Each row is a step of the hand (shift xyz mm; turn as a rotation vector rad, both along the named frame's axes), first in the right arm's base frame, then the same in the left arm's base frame.
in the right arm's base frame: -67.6 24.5 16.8 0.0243 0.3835 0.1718
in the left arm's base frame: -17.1 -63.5 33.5 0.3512 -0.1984 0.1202
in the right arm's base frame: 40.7 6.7 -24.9 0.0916 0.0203 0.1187
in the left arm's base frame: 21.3 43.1 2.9 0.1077 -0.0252 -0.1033
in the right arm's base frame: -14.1 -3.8 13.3 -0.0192 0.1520 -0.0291
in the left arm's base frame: -7.0 -17.8 -5.0 0.0909 -0.0309 0.1229
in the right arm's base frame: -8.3 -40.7 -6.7 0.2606 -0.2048 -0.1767
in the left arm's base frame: -37.0 9.2 -17.8 -0.0510 0.3500 -0.1264
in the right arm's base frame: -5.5 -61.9 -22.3 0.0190 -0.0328 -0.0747
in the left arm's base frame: -55.9 27.2 -22.2 -0.0366 0.0728 0.0195
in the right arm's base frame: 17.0 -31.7 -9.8 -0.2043 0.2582 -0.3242
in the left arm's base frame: -16.2 26.2 -20.9 -0.0362 0.0214 0.4602
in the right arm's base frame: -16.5 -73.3 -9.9 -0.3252 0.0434 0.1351
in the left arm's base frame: -66.9 14.0 -32.7 -0.1195 -0.3245 0.0792
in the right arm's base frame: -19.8 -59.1 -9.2 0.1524 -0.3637 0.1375
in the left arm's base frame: -58.2 7.8 -22.8 -0.1320 0.0991 -0.3836
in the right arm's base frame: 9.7 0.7 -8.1 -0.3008 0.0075 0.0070
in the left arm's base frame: 3.7 12.0 1.5 -0.1722 -0.2104 0.1290
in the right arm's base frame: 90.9 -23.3 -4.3 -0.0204 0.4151 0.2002
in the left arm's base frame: 35.9 70.4 -50.8 0.3568 -0.2563 0.1409
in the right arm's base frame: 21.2 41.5 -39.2 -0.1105 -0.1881 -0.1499
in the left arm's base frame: 30.6 31.1 42.5 -0.2522 0.0760 0.0257
